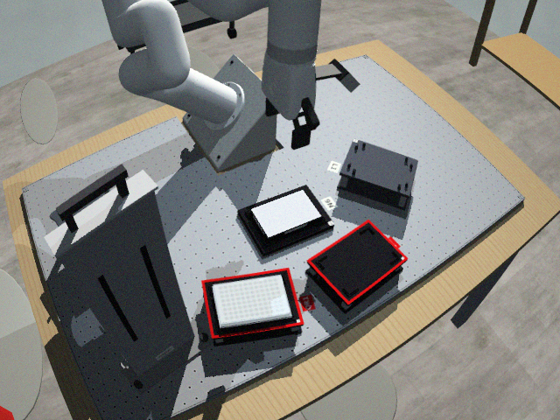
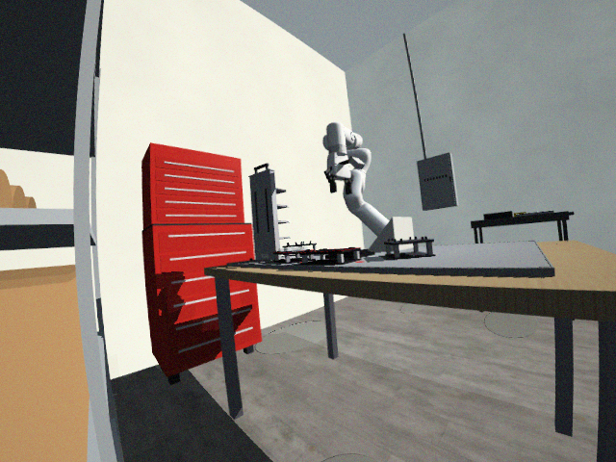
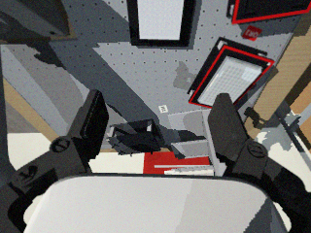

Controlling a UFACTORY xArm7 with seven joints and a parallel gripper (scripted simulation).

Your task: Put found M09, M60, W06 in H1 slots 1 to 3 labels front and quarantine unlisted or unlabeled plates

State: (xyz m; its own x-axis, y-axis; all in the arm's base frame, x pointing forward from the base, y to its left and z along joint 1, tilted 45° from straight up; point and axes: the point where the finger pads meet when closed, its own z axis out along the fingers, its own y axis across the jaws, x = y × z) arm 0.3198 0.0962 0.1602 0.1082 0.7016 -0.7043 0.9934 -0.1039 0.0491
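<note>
My gripper is now 10 mm to the right of the dark-framed plate and 250 mm above it. From my hand the other things lie so: deck label: 70 mm behind, 190 mm to the left, 270 mm below; then white well plate: 150 mm ahead, 160 mm to the right, 220 mm below; then black nest N6: 10 mm to the left, 260 mm below.
</note>
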